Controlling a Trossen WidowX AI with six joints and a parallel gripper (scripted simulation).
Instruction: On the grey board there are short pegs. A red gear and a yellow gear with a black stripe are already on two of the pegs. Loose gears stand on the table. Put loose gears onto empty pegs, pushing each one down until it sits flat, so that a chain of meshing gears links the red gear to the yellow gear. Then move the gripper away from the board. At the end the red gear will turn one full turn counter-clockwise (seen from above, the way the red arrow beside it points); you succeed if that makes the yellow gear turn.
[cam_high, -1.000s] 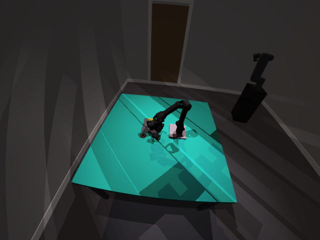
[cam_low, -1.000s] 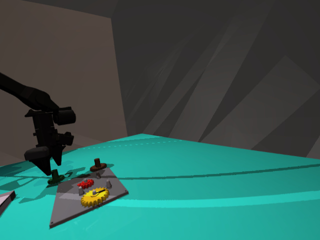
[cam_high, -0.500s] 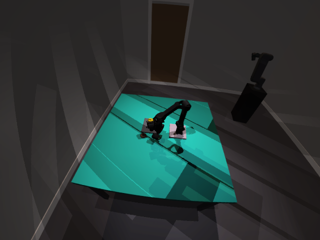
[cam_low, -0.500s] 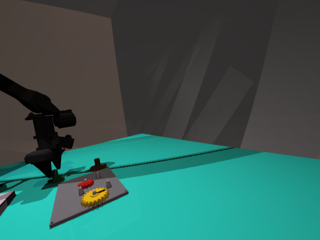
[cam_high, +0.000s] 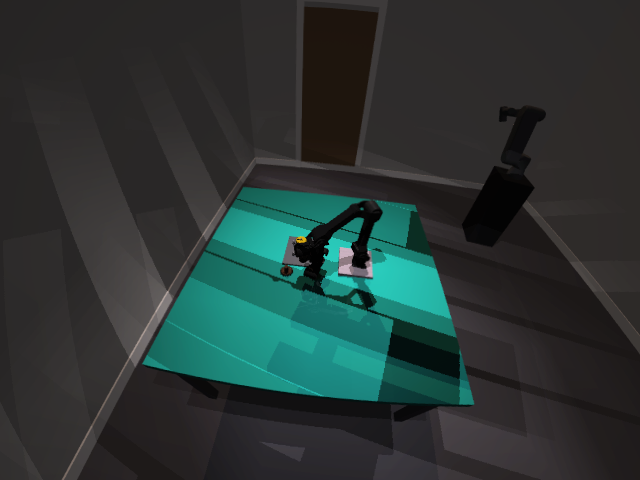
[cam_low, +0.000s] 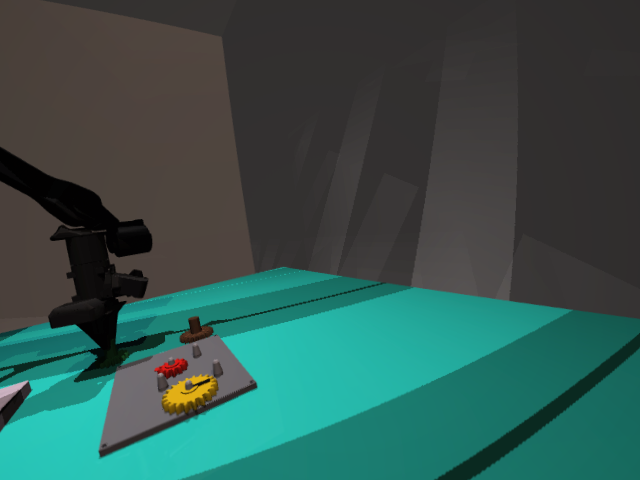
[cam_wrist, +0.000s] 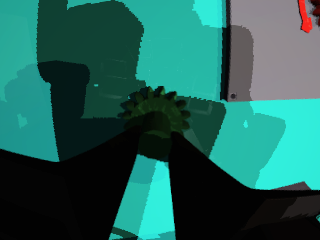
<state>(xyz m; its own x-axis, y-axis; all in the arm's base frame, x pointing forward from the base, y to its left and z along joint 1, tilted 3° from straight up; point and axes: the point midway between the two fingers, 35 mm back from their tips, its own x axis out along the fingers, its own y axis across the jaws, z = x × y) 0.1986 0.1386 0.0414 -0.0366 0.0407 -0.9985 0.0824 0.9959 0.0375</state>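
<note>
Right now the red gear is 12 cm ahead of my gripper tip, 13 cm to the right of it and 1 cm below it. From my gripper tip the other things lie so: yellow gear 15 cm ahead, 21 cm to the right, 1 cm below; brown gear 15 cm ahead, 2 cm to the left, 1 cm below; green gear 1 cm below.
</note>
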